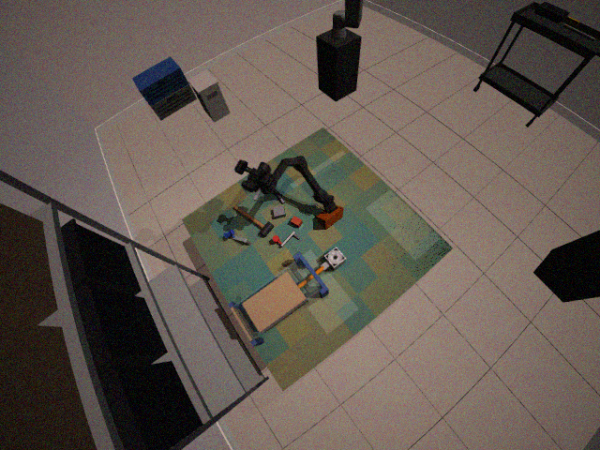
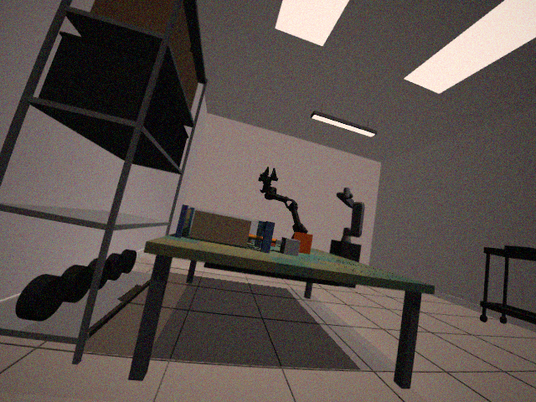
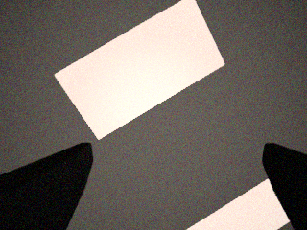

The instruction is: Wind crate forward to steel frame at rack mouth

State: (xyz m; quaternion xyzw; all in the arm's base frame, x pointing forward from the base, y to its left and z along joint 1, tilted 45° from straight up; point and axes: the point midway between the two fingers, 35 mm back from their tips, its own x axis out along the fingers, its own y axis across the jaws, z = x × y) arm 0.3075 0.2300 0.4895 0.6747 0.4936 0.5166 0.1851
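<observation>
Now: gripper tip 3 cm short of the red-knobbed crank handle, 14 cm to the right of it and 60 cm above it. Also, from my gripper tip: red knob: 7 cm ahead, 12 cm to the left, 60 cm below; then blue-handled tool: 27 cm ahead, 6 cm to the right, 59 cm below; then grey block: 5 cm behind, 5 cm to the right, 61 cm below.
</observation>
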